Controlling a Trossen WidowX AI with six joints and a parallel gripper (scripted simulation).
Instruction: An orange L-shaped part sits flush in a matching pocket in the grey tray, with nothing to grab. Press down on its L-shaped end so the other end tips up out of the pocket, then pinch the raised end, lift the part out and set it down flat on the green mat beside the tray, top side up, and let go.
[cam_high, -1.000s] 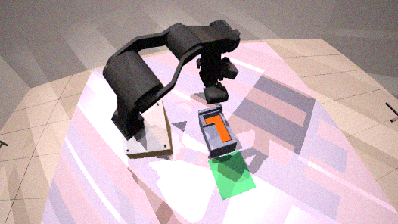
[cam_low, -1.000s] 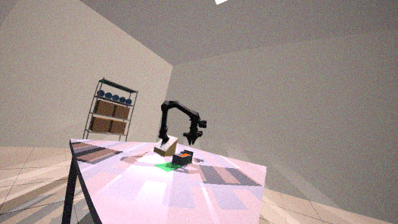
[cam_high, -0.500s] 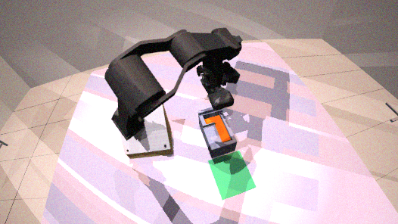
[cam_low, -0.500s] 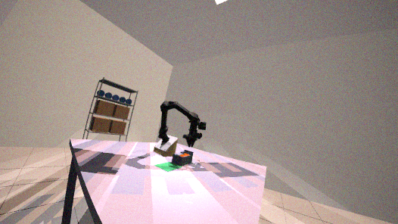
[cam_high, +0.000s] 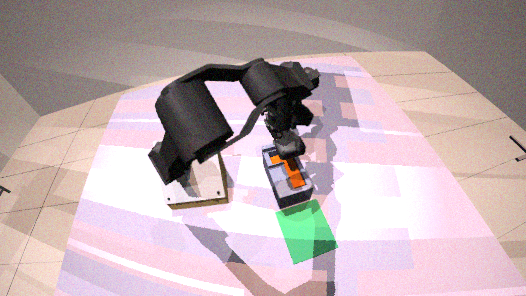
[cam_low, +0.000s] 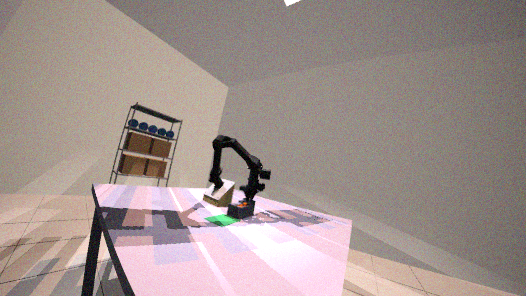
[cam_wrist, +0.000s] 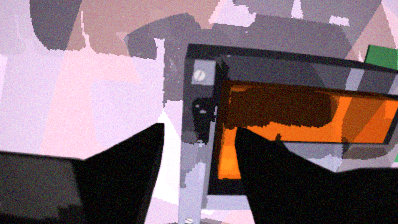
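My gripper tip is now 5 cm to the left of the orange L-shaped part, 2 cm above it and 1 cm past it. From my gripper tip the other things lie so: green mat 22 cm to the right, 9 cm below.
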